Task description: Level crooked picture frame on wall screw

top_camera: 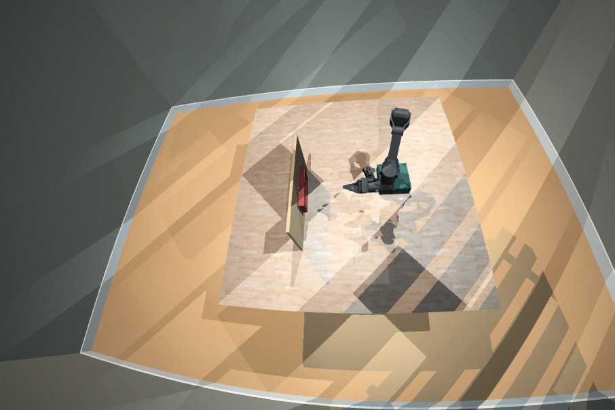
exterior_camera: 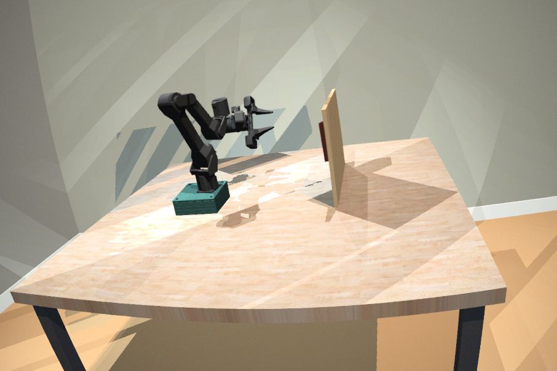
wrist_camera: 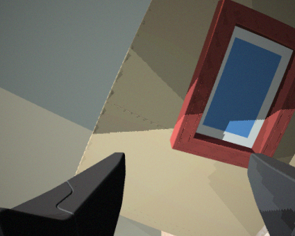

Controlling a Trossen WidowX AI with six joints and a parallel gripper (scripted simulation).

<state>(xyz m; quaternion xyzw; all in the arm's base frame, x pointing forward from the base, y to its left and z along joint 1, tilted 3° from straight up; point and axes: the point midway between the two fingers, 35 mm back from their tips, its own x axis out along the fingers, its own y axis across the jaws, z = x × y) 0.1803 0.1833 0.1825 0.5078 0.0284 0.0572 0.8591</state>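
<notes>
My gripper tip is now 200 mm short of the picture frame, 10 mm to the left of it and 90 mm above it. From my gripper tip the other things lie so: wall panel: 210 mm ahead, 100 mm below.
</notes>
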